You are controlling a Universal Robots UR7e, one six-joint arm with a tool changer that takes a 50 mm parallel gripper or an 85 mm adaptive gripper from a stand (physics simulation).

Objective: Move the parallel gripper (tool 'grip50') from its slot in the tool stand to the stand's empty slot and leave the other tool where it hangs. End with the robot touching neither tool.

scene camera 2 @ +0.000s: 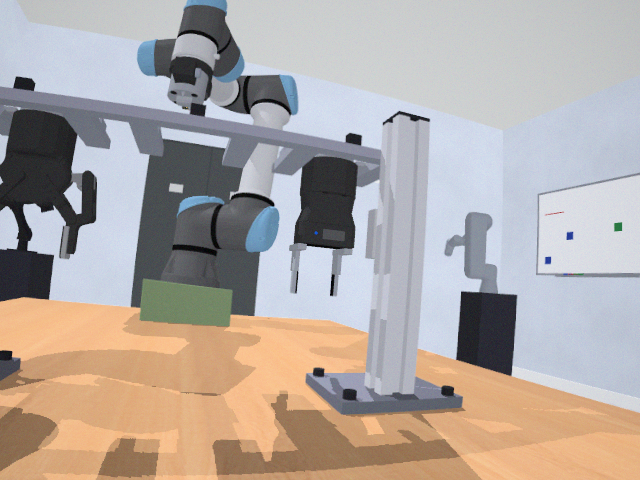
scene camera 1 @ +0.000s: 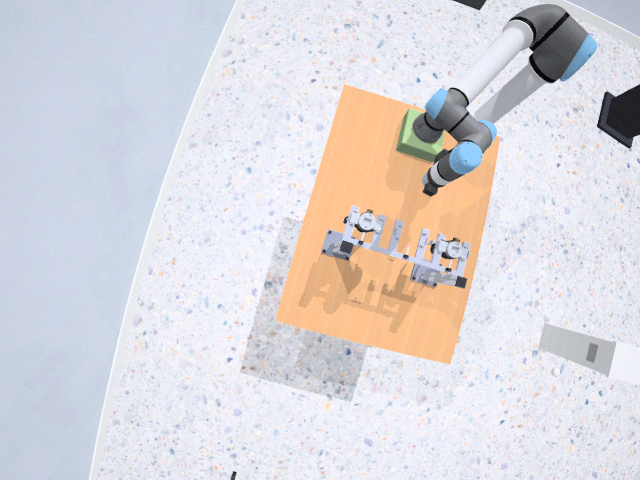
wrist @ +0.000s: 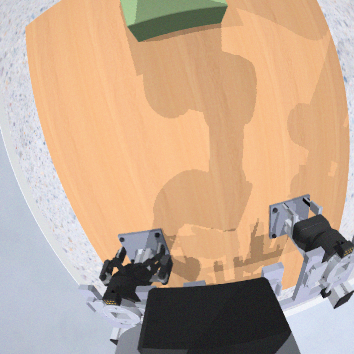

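Where they show: end effector, tool point: [scene camera 2: 185,99]; arm's base, origin of the base link: [scene camera 2: 189,286] [scene camera 1: 426,129].
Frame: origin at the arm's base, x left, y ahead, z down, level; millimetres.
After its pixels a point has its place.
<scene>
The parallel gripper [scene camera 1: 452,249] [scene camera 2: 312,292] [wrist: 301,207] hangs in the right slot of the tool stand [scene camera 1: 385,251] @[x -2, y 672, z -200 mm] [scene camera 2: 408,248] @[x 314, y 666, z -85 mm], fingers down, apart and empty. The adaptive gripper [scene camera 1: 367,222] [scene camera 2: 41,160] [wrist: 132,280] hangs in the left slot. The middle slot's prongs [scene camera 1: 423,242] @[x 120, y 576, z -200 mm] [scene camera 2: 147,138] @[x 14, y 611, z -188 mm] [wrist: 272,275] @[x 112, y 535, z -200 mm] hold no tool; part of this slot is hidden in the wrist view. The arm's tool changer end [scene camera 1: 429,189] [scene camera 2: 187,95] is bare, on the base side of the stand and apart from both tools.
The green robot pedestal [scene camera 1: 421,150] @[x 17, y 117, z 2 mm] [scene camera 2: 186,304] @[x 12, y 119, z 38 mm] [wrist: 175,22] @[x 6, y 120, z 37 mm] stands on the wooden table [scene camera 1: 330,170] @[x -342, y 384, z 82 mm] [scene camera 2: 289,351] @[x 229, y 379, z 82 mm] [wrist: 95,125] @[x -222, y 329, z 82 mm] behind the stand. The stand's right post is beside the parallel gripper in scene camera 2. Black pins rise from the rail above the slots.
</scene>
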